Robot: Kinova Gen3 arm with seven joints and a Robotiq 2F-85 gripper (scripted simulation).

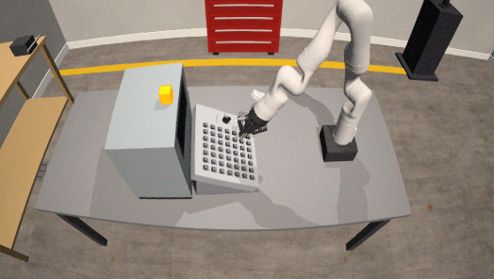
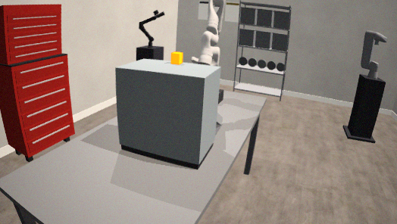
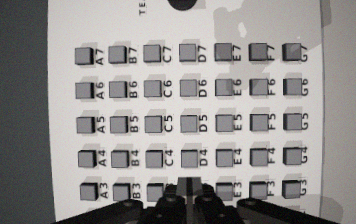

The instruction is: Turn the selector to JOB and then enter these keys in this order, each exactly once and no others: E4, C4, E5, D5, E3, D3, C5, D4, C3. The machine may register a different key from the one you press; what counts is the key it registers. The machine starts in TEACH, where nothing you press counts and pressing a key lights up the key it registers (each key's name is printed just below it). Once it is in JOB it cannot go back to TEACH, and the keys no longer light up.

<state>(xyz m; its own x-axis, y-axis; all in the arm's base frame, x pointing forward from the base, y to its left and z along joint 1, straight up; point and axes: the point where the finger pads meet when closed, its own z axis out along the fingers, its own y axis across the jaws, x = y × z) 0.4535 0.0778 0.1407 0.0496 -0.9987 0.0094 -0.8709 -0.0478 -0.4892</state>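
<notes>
Now: hand 110 mm above the key D4 and 60 mm short of it. Round my hand: key C4: 90 mm below, 90 mm ahead, 10 mm to the left; then key B4: 120 mm ahead, 70 mm below, 10 mm to the left; then key: 90 mm below, 90 mm ahead, 40 mm to the left.
</notes>
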